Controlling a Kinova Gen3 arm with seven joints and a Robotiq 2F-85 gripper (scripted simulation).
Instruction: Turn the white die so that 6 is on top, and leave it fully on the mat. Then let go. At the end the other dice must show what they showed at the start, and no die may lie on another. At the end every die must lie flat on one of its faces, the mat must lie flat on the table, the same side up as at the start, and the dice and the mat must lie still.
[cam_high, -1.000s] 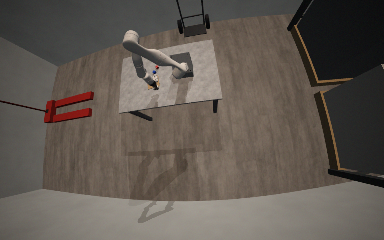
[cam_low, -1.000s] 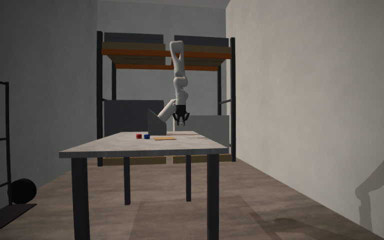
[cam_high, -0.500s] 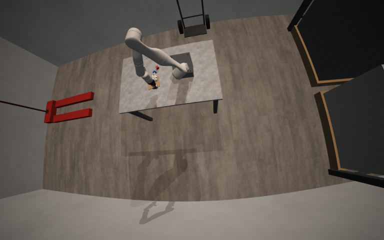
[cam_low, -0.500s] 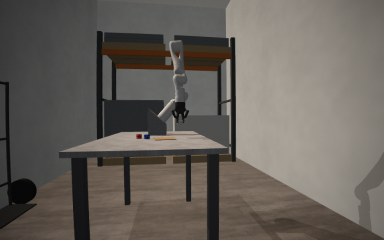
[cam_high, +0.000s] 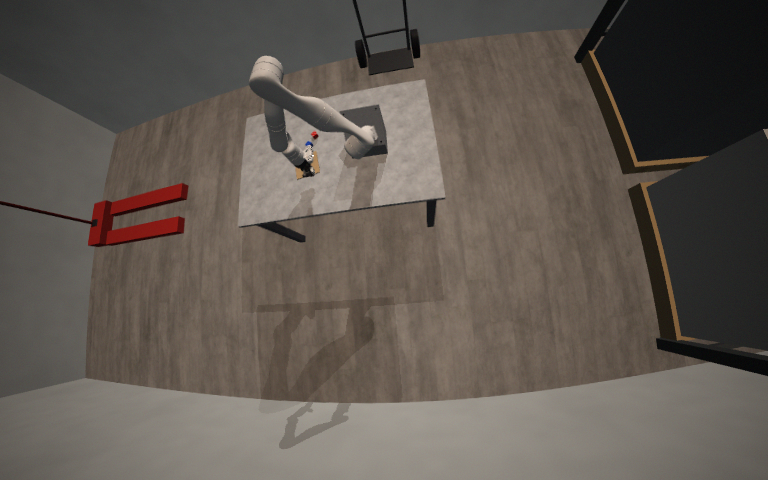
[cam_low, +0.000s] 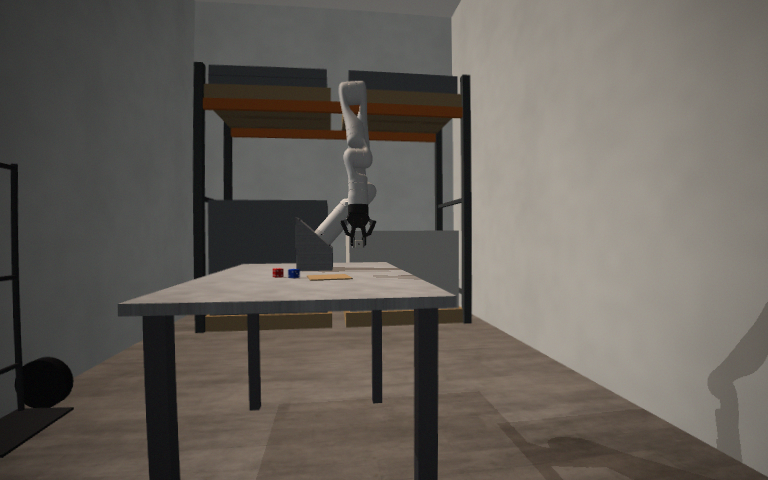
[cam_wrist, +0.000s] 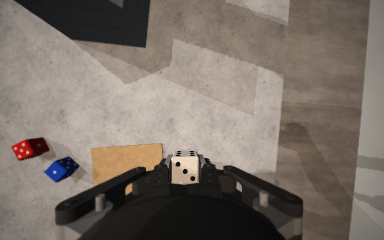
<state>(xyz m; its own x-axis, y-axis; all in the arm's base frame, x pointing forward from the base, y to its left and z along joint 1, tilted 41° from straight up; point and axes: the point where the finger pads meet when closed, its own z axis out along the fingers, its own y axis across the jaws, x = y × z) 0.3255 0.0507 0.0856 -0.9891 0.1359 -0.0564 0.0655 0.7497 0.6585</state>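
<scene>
My hand is 12 cm to the left of the tan mat, 12 cm above it and 6 cm short of it. From my hand the other things lie so: red die 29 cm to the right, 10 cm below, 2 cm behind; blue die 24 cm to the right, 10 cm below, 2 cm ahead; white die 1 cm below.
</scene>
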